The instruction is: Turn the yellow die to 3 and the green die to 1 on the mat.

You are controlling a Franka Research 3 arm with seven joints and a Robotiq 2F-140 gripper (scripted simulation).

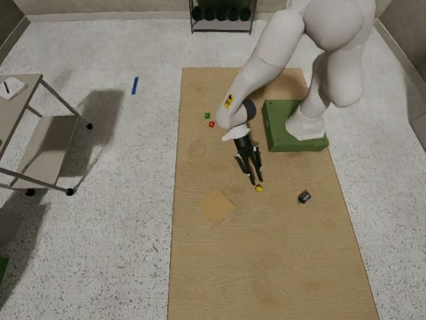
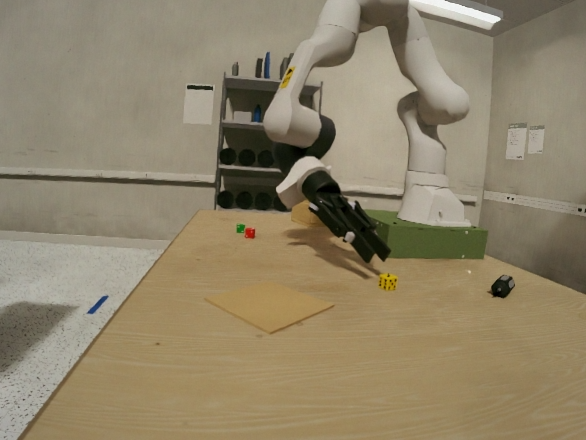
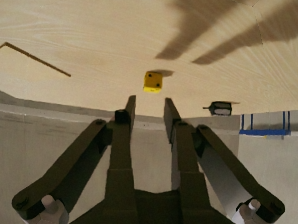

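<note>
My gripper is now 6 cm above the yellow die, 5 cm to the right of it and 3 cm past it. Also, from my hand: black object 25 cm behind, 10 cm to the left, 5 cm below; tan mat 19 cm ahead, 13 cm to the left, 7 cm below; red die 35 cm to the right, 23 cm ahead, 6 cm below.
</note>
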